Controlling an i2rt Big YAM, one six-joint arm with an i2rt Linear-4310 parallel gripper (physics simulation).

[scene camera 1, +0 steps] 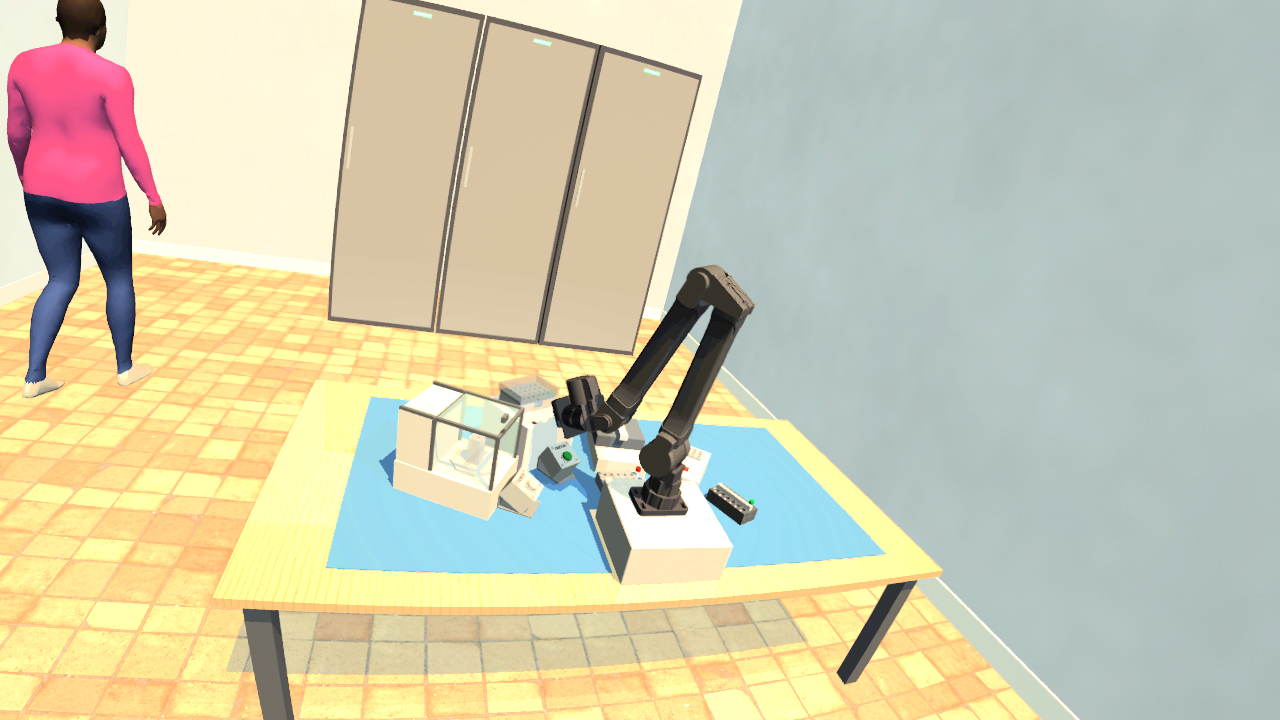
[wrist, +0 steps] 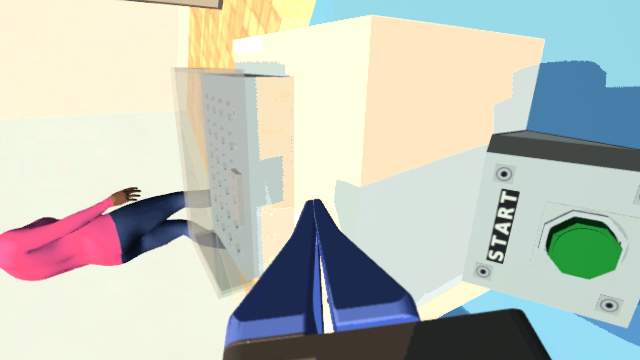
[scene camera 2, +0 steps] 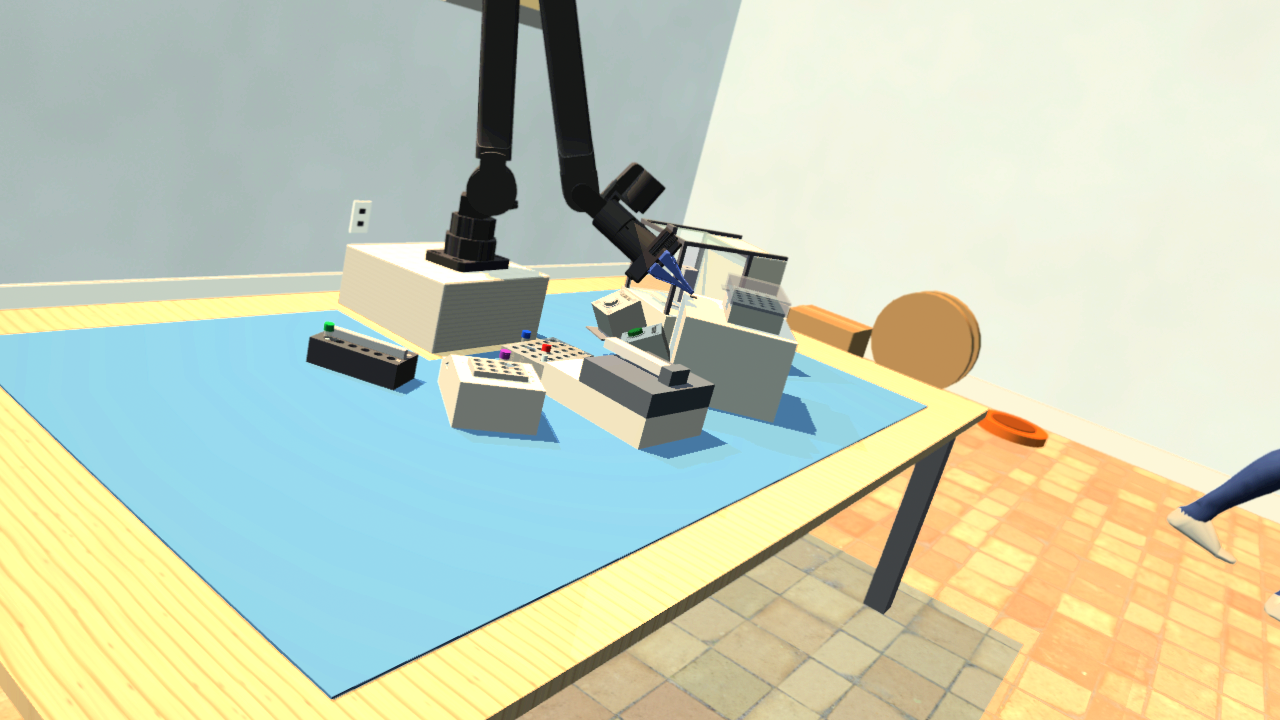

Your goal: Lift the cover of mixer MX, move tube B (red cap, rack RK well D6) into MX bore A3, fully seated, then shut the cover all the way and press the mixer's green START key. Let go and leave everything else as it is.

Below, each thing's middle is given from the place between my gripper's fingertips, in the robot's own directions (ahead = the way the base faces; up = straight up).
Now: the green START button (wrist: 584, 248) 9 cm below my hand, 7 cm behind it and 3 cm to the right of it. Also, from my hand: low dark-topped device (scene camera 2: 644, 400) 21 cm to the right, 10 cm below, 4 cm ahead; glass-walled enclosure (scene camera 1: 457, 448) 25 cm to the left, 11 cm behind, 4 cm below.
